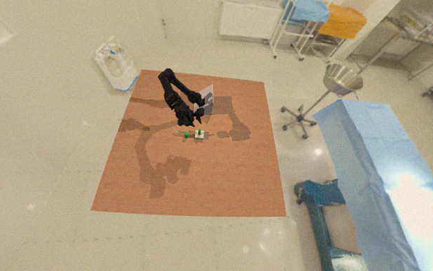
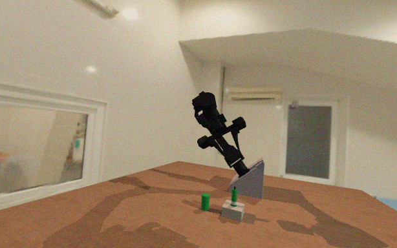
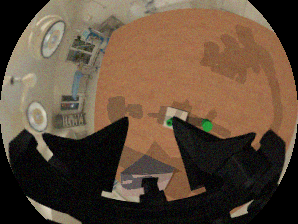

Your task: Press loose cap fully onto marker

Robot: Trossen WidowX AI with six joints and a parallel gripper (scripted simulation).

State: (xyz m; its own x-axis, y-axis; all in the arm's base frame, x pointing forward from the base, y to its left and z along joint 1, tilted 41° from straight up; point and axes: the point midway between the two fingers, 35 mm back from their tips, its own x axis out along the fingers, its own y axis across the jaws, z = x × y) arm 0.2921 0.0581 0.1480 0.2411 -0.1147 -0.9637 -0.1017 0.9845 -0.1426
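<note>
Right now the green cap is 190 mm below my gripper tip, 90 mm to the right of it and 30 mm behind it. The rest, counted from my gripper tip: grey holder block 200 mm below, 30 mm behind, 10 mm to the left.
</note>
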